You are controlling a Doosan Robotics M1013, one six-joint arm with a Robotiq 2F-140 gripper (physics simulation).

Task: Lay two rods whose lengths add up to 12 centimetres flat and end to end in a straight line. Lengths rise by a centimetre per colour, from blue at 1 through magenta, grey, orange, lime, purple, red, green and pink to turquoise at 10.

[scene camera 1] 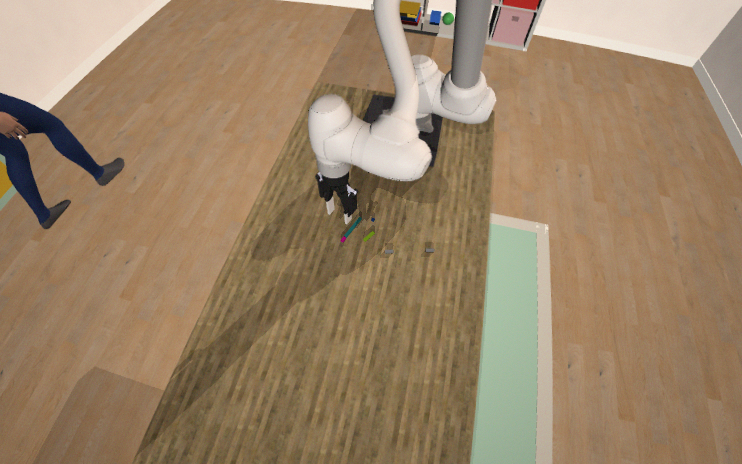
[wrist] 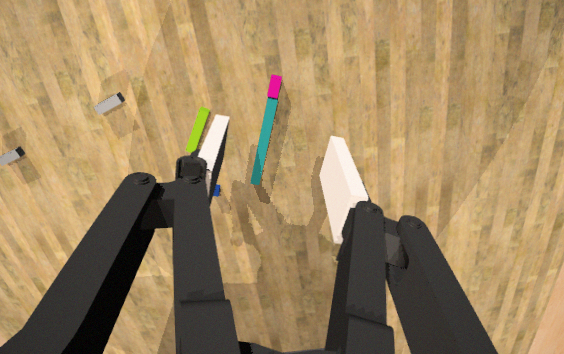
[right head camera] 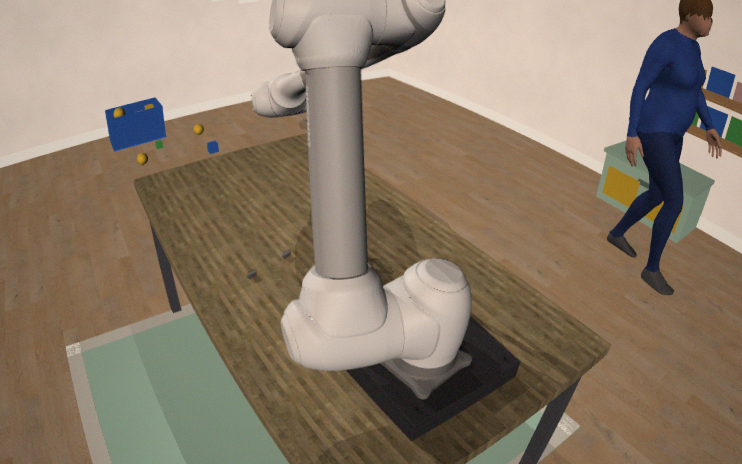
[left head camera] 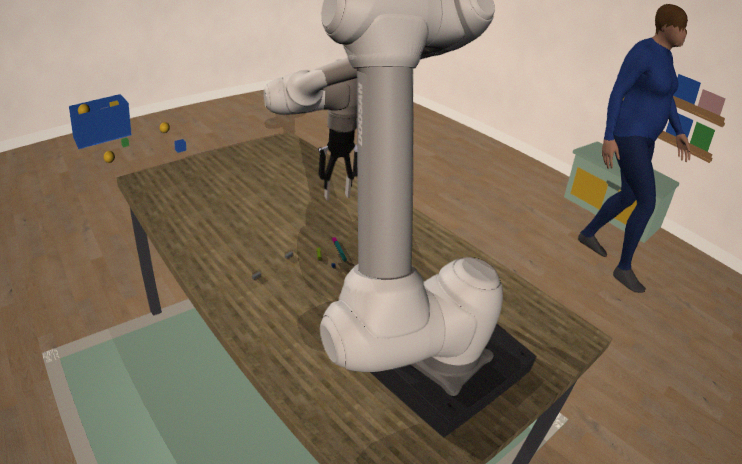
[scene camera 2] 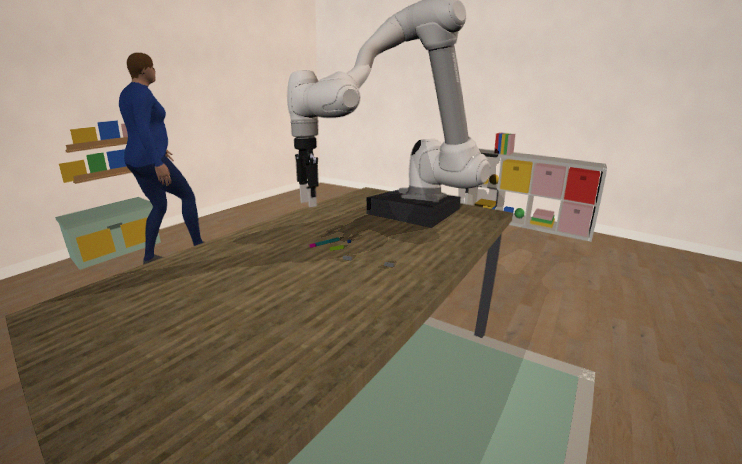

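Pixels of known places: gripper, fingertip midpoint: (scene camera 1: 339,216) (wrist: 276,147) (left head camera: 337,197) (scene camera 2: 308,204); arm's base, origin of the base link: (right head camera: 421,358) (left head camera: 445,356) (scene camera 2: 424,197).
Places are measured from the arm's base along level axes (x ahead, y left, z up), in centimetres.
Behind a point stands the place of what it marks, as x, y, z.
Note:
The magenta rod (left head camera: 334,239) {59.4, -23.1, -6.2} (scene camera 1: 343,239) {59.8, -23.2, -6.2} (scene camera 2: 312,245) {59.9, -23.1, -6.5} (wrist: 274,87) {59.5, -23.3, -6.2} and the turquoise rod (left head camera: 340,251) {53.6, -19.9, -6.5} (scene camera 1: 352,228) {54.7, -20.5, -6.4} (scene camera 2: 327,241) {54.3, -20.2, -6.5} (wrist: 264,141) {54.3, -20.6, -6.2} lie flat on the table, end to end in a nearly straight line; a thin dark seam shows between them. A lime rod (left head camera: 319,253) {56.9, -13.9, -6.2} (scene camera 1: 368,235) {57.3, -14.4, -6.2} (scene camera 2: 337,247) {57.5, -13.8, -6.4} (wrist: 198,130) {57.5, -14.4, -6.2} lies beside them, and a small blue one (left head camera: 333,265) {49.8, -12.9, -6.5} (scene camera 1: 373,219) {50.1, -13.1, -6.4} (scene camera 2: 349,241) {50.3, -12.9, -6.6} (wrist: 217,190) {50.2, -13.7, -6.2} is partly behind a finger in the wrist view. My gripper (left head camera: 337,195) {59.9, -23.6, 9.1} (scene camera 1: 338,216) {59.9, -23.6, 9.1} (scene camera 2: 308,203) {59.9, -23.6, 9.1} (wrist: 276,147) {59.9, -23.6, 9.1} is open and empty, raised above the table. The arm hides these rods in the right head view.
Two short grey rods (left head camera: 288,254) {62.8, -6.0, -6.2} (right head camera: 251,274) {61.0, 8.2, -6.5} (scene camera 1: 429,250) {61.6, 7.8, -6.3} (scene camera 2: 389,264) {61.7, 8.3, -6.5} (wrist: 109,104) {63.0, -6.8, -6.2} lie apart, beyond the lime rod. The arm stands on a black base (left head camera: 445,415) {-10.7, 14.5, -0.6} (scene camera 2: 404,210) {19.0, -3.0, -1.9} at one end of the table. A person (left head camera: 637,103) (scene camera 2: 143,125) is on the floor beyond the table's long side.

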